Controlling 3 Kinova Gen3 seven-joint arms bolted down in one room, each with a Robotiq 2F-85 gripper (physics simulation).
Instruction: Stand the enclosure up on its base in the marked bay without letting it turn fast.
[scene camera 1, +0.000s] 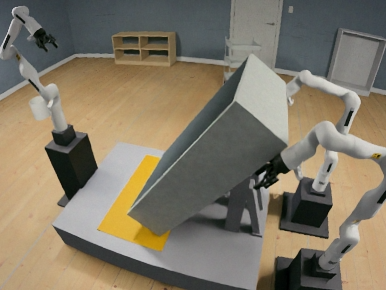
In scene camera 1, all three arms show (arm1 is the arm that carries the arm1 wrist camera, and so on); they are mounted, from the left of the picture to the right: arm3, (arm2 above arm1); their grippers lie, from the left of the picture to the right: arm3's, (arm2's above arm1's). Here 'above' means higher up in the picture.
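A large grey open-fronted enclosure (215, 155) leans steeply, its lower end over the yellow marked bay (117, 216) and its upper end tilted to the right. A dark support (238, 207) stands under its raised side. Arm1's gripper (257, 180) is beside the enclosure's lower right side, near the top of the support; its fingers look open, and contact with the enclosure cannot be told. Arm2 reaches behind the enclosure's upper right side, which hides its gripper. Arm3's gripper (51, 48) is open, high at the upper left, well away from the enclosure.
The bay is on a low grey platform (82, 215). Arm3's black pedestal (73, 162) stands at its left; two more pedestals (311, 207) (315, 272) stand at its right. A wooden shelf unit (144, 34), a white cart and a grey open frame (333, 60) stand at the back.
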